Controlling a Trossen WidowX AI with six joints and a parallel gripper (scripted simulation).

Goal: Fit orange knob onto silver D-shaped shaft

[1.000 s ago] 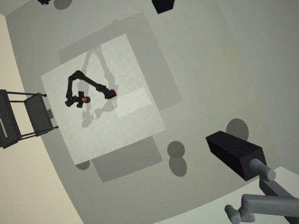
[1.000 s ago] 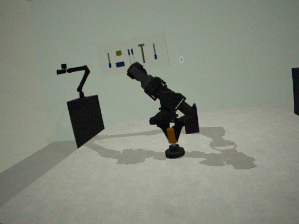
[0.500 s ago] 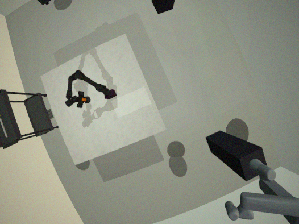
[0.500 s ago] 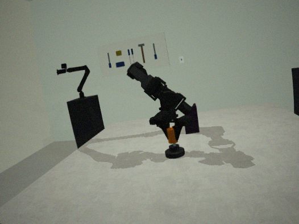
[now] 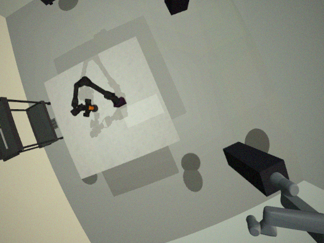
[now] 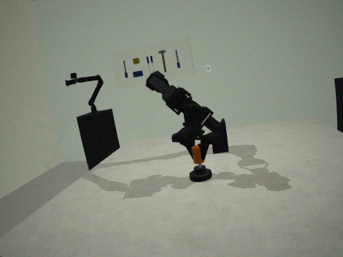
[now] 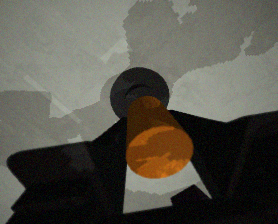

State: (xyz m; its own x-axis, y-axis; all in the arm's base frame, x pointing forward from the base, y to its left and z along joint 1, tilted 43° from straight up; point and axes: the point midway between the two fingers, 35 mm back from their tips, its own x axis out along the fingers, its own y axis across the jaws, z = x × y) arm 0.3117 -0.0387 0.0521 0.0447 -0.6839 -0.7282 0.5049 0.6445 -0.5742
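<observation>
My gripper tip is 30 mm below the orange knob. From my gripper tip the other things lie so: round pedestal: 40 mm below.
</observation>
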